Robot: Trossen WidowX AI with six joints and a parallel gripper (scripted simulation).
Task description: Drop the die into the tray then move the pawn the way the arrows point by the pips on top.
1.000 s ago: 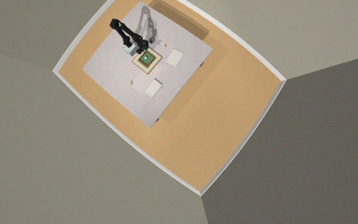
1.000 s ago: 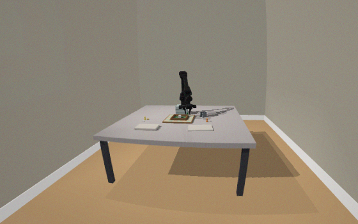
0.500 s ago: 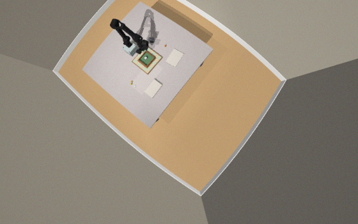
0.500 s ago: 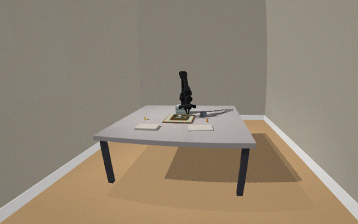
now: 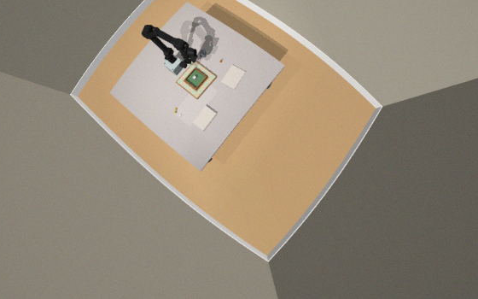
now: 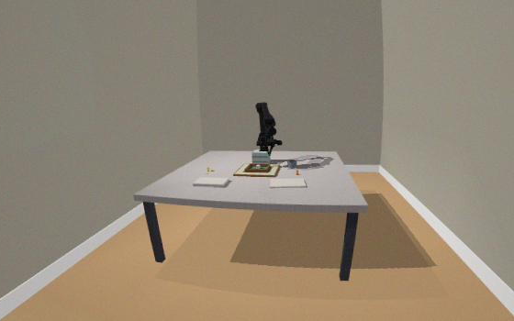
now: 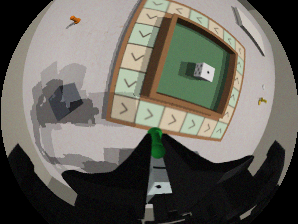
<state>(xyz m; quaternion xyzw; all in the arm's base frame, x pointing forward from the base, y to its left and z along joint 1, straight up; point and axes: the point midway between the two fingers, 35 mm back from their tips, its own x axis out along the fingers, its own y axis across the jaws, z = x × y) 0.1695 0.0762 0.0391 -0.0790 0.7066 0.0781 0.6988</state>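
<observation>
Right now my gripper tip is 90 mm short of the white die, 70 mm to the left of it and 70 mm above it. Round my gripper tip: grey block: 170 mm to the left, 80 mm below, 20 mm behind; then green dice tray: 100 mm ahead, 90 mm below, 70 mm to the right; then green pawn: 10 mm above.
</observation>
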